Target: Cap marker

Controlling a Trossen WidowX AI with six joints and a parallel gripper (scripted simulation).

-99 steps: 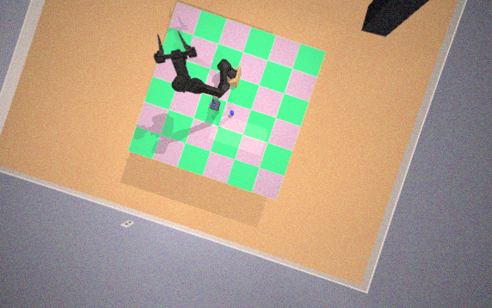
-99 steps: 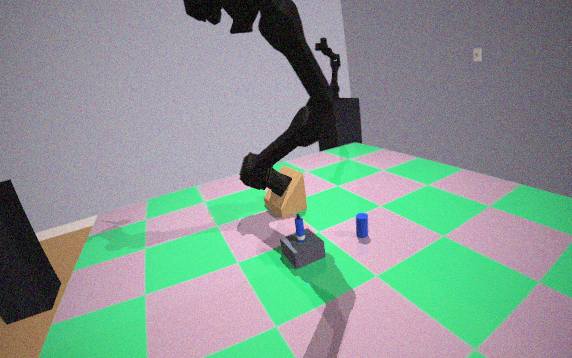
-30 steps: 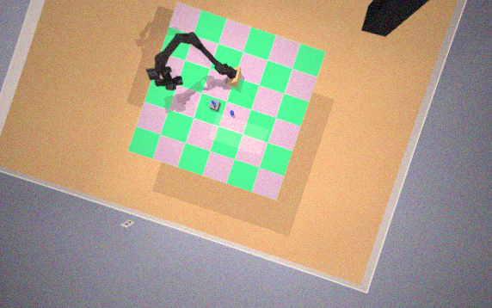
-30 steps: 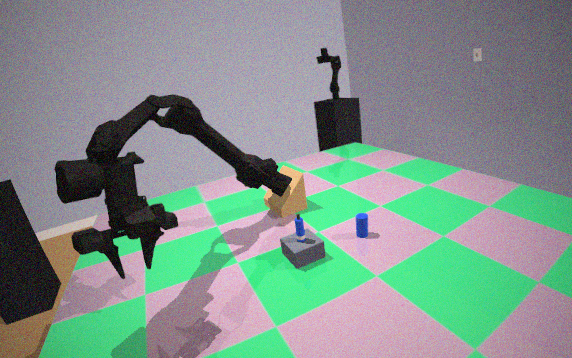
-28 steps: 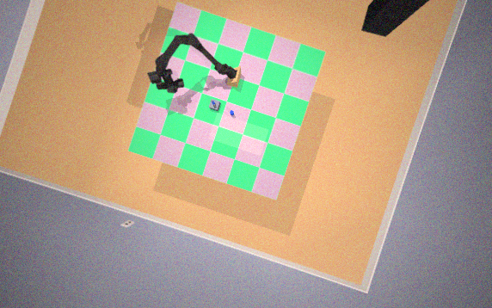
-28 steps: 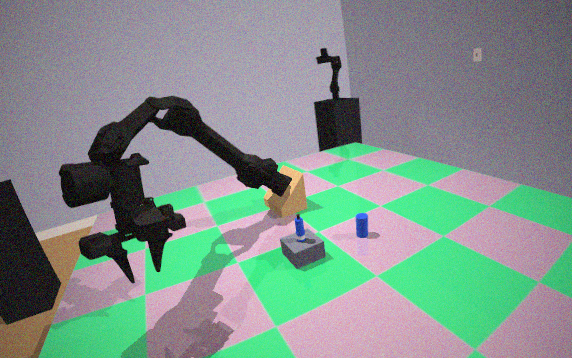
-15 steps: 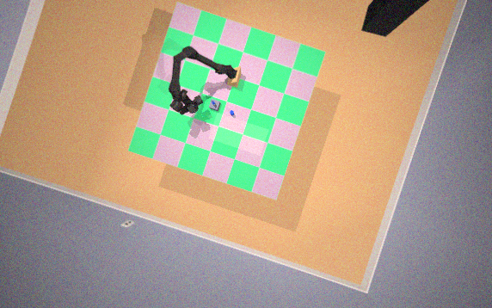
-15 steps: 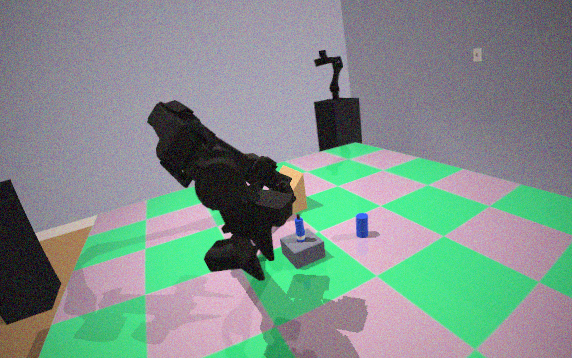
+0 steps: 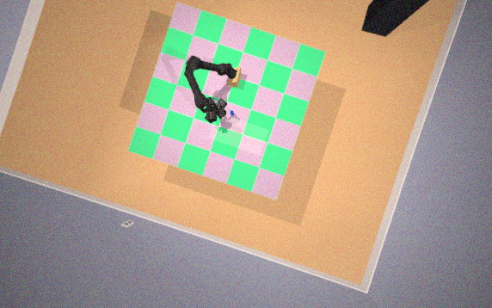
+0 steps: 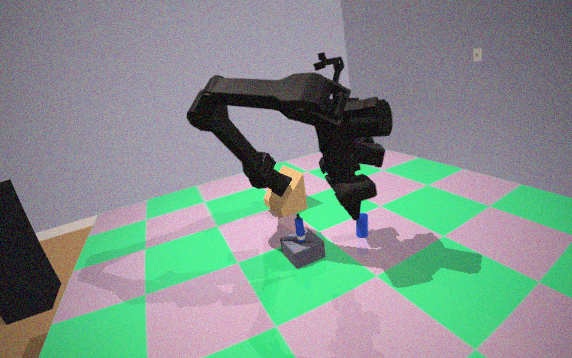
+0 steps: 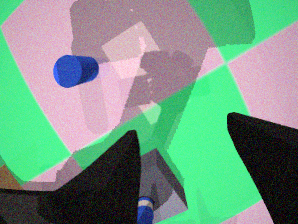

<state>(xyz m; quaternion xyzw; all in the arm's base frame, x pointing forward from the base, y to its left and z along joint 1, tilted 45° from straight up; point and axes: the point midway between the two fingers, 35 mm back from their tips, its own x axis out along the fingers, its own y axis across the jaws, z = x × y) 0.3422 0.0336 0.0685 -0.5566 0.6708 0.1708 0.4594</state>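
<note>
My gripper tip is now 80 mm to the right of the blue cap, 80 mm above it and 60 mm past it.
</note>
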